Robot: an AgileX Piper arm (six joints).
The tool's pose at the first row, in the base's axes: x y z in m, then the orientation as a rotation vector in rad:
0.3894 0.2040 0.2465 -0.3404 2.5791 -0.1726
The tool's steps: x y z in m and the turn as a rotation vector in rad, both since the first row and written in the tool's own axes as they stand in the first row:
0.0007 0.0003 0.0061 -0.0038 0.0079 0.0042
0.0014 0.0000 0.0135 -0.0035 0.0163 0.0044
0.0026 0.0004 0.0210 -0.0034 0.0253 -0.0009
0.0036 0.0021 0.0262 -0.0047 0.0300 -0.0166
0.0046 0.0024 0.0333 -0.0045 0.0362 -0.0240
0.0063 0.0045 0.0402 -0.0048 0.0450 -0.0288
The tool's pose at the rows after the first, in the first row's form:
0.3919 0.2038 0.2409 -0.3363 2.5881 -0.1679
0.3953 0.2029 0.2343 -0.3359 2.5963 -0.1700
0.3981 0.2025 0.2273 -0.3427 2.6045 -0.1739
0.3996 0.2036 0.2220 -0.3637 2.6073 -0.1789
0.4024 0.2032 0.2154 -0.3733 2.6123 -0.1832
0.4041 0.2044 0.2083 -0.3797 2.6204 -0.1865

